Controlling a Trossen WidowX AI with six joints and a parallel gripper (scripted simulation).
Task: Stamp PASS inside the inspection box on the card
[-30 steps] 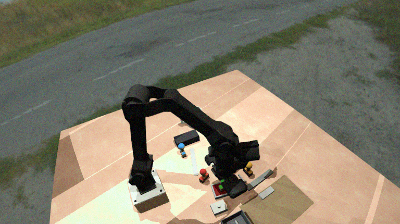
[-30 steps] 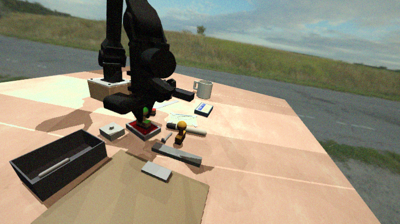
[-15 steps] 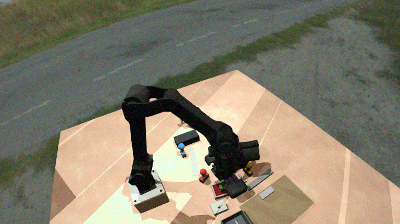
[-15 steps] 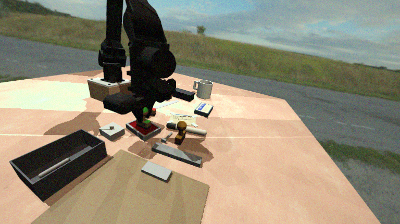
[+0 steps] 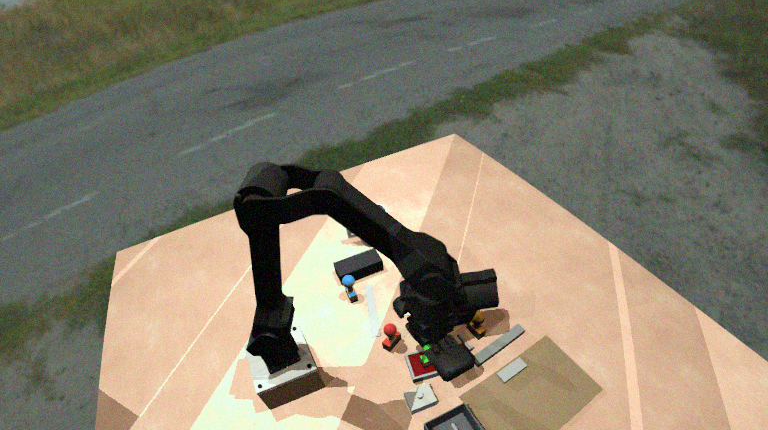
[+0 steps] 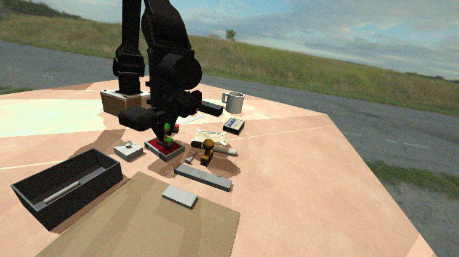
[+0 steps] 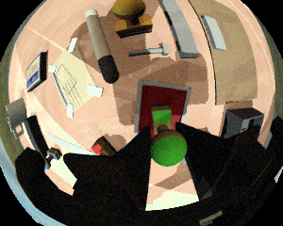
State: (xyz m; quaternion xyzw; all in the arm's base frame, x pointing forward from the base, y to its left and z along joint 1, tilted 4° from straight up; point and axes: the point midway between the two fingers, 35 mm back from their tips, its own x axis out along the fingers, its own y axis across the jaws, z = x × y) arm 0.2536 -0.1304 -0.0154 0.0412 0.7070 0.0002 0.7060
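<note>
Right now my gripper tip is 3 cm above the red ink pad. From my gripper tip the other things lie so: red-knobbed stamp: 9 cm to the left, 4 cm behind, 2 cm below; marker: 10 cm ahead, 5 cm to the left, 3 cm below; green-knobbed stamp: right at my gripper tip.
</note>
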